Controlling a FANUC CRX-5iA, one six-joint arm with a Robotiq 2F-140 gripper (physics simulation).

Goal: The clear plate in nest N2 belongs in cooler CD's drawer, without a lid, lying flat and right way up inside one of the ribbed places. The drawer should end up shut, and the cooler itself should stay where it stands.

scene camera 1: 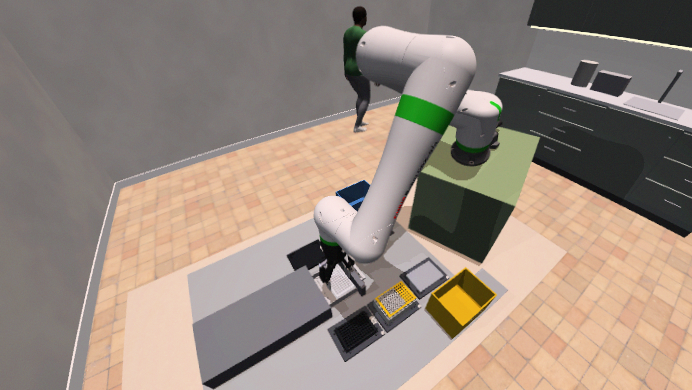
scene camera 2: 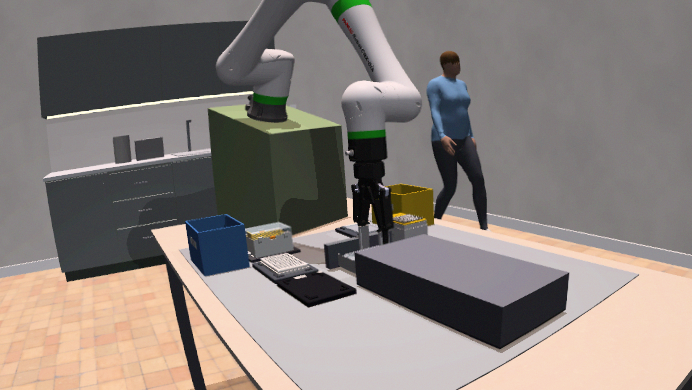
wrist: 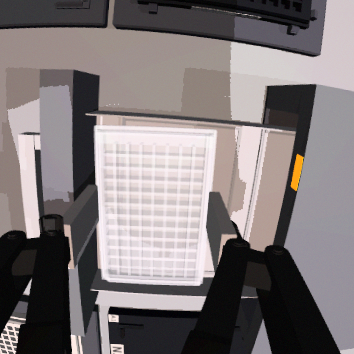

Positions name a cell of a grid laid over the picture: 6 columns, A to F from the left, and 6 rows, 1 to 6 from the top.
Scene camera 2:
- my gripper: D4
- cooler CD: E5
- yellow-topped tip box: D4
